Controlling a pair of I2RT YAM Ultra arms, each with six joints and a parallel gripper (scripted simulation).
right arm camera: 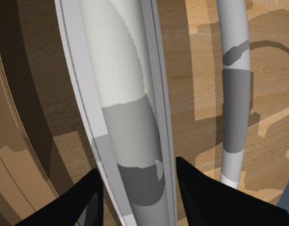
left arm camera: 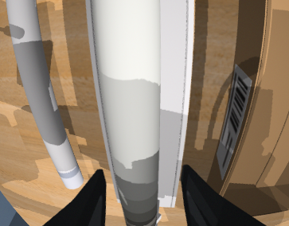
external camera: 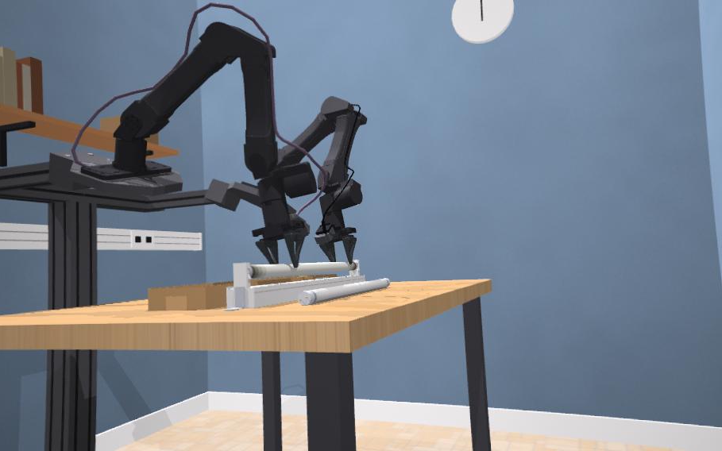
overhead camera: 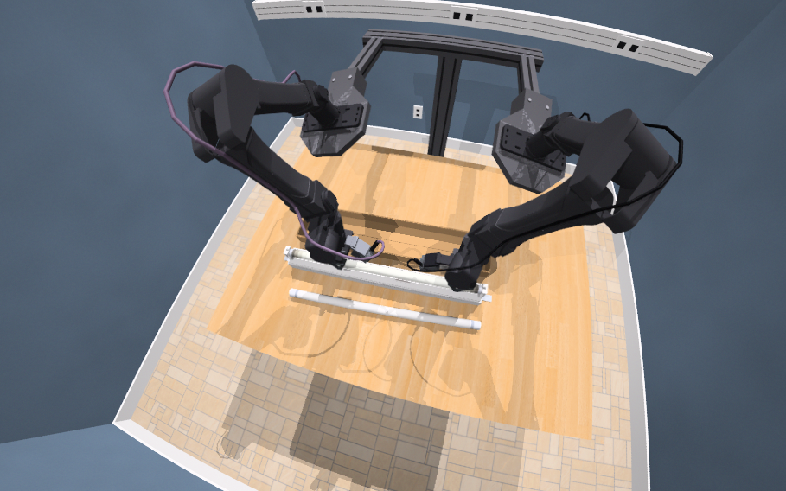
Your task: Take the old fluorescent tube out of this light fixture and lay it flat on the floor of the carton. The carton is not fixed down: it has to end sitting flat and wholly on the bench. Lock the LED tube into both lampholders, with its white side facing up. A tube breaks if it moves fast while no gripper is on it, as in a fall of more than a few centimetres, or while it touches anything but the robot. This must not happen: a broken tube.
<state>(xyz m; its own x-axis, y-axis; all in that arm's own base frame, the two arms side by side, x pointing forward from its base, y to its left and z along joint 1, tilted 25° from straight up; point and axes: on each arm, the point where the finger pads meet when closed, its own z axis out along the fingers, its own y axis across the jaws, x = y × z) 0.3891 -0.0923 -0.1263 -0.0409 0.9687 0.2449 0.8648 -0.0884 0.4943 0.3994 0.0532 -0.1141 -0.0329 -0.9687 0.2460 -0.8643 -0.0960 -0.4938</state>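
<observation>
Right now the old fluorescent tube is 120 mm to the left of my right hand and 10 mm below it. Round my right hand: light fixture: 120 mm to the left, 20 mm below; LED tube: 140 mm to the left, 100 mm ahead, 60 mm below; brown carton: 130 mm behind, 120 mm to the left, 50 mm below.
</observation>
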